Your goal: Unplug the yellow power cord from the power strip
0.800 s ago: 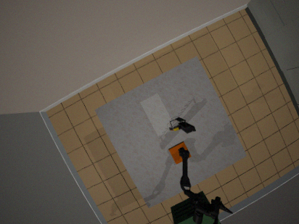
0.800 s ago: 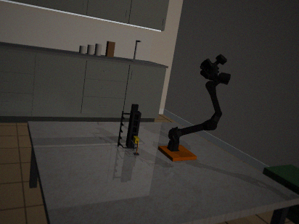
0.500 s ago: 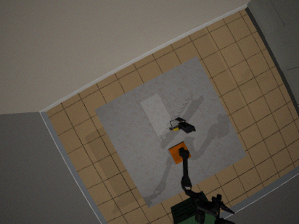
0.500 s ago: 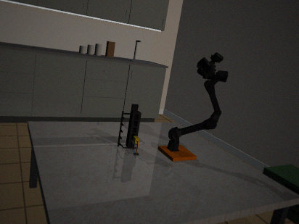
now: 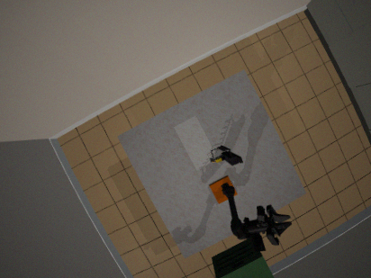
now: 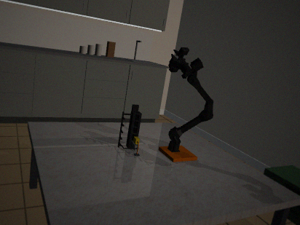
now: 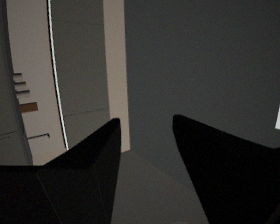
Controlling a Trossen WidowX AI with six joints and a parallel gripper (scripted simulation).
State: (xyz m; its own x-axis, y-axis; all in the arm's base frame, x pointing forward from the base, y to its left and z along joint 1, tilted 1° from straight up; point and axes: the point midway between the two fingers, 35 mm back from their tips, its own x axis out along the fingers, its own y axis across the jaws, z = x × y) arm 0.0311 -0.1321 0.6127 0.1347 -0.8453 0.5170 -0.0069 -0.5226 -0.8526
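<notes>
My gripper tip is 570 mm above the yellow plug, 220 mm short of it and 80 mm to the right of it.
</notes>
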